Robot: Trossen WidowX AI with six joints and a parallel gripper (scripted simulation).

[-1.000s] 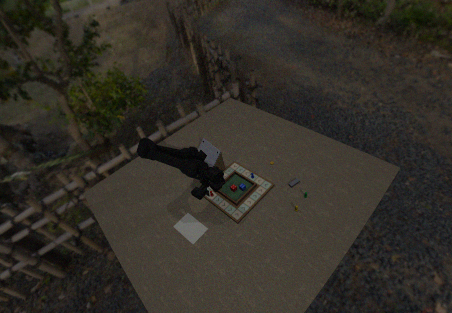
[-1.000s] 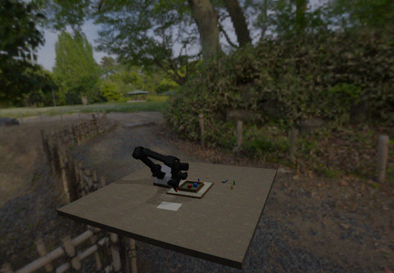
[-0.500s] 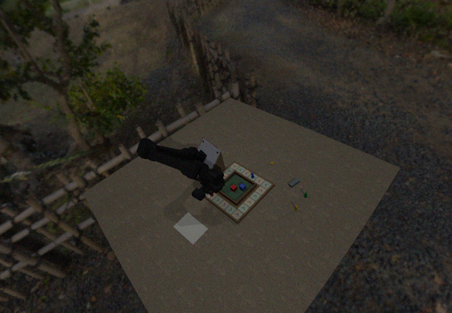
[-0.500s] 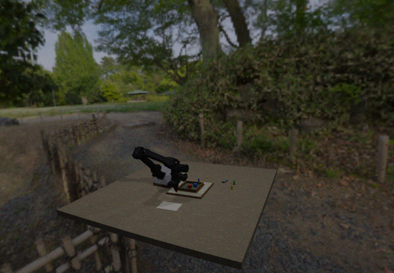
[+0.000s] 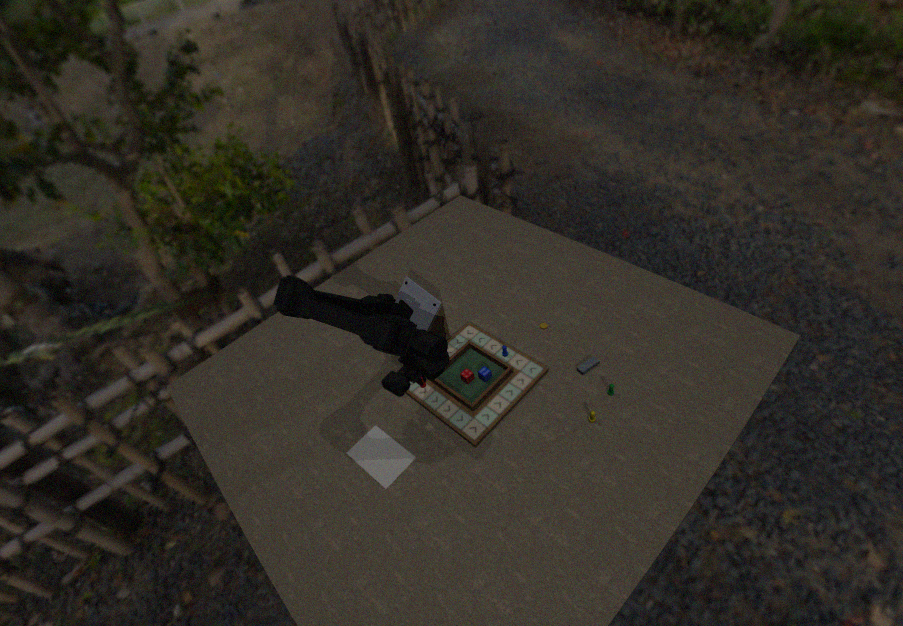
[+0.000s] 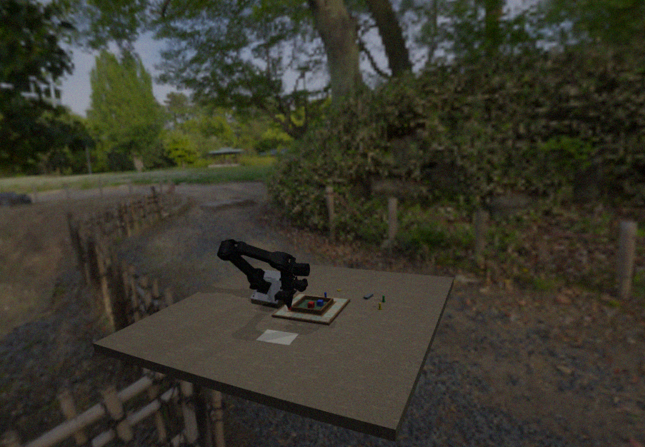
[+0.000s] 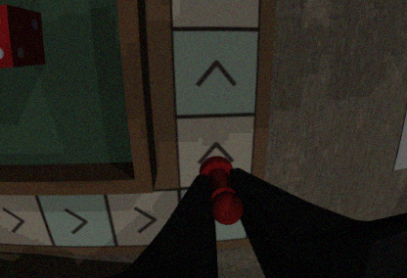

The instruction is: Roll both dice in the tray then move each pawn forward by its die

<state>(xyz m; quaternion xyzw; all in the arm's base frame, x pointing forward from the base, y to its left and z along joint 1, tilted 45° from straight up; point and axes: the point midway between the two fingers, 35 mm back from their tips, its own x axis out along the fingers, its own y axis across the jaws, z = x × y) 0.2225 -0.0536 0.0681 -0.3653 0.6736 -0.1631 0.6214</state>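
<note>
My gripper tip is 50 mm short of the blue pawn, 230 mm to the right of it and 20 mm above it. Round my gripper tip: white sheet (80 mm ahead, 190 mm to the right, 50 mm below); red pawn (10 mm above); green tray (50 mm ahead, 120 mm to the left, 40 mm below).
</note>
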